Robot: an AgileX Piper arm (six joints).
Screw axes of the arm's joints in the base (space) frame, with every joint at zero. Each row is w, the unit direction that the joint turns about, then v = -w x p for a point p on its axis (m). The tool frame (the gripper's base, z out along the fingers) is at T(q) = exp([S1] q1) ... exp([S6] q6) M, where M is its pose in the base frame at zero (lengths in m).
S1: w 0 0 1 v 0 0 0
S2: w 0 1 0 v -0.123 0 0
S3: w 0 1 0 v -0.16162 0 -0.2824
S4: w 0.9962 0 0.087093 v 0 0.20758 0
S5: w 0 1 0 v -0.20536 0 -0.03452
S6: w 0.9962 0 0.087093 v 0 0.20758 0
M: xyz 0.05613 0 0.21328 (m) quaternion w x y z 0.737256 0 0.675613 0
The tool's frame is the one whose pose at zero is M.
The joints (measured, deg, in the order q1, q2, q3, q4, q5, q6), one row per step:
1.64 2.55 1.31 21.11 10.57 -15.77
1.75 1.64 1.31 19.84 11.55 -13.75
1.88 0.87 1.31 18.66 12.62 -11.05
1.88 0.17 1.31 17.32 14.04 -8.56
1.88 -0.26 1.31 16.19 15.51 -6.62
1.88 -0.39 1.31 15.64 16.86 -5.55
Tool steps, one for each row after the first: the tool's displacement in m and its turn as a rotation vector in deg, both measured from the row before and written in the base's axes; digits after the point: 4 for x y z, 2 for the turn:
-0.0013 0.0002 -0.0006 0.71 0.16 0.11
-0.0012 0.0003 -0.0009 1.45 0.47 0.01
-0.0012 0.0002 -0.0016 1.06 0.86 -0.05
-0.0009 0.0002 -0.0019 0.71 1.14 0.00
-0.0006 0.0003 -0.0020 0.43 1.26 0.12

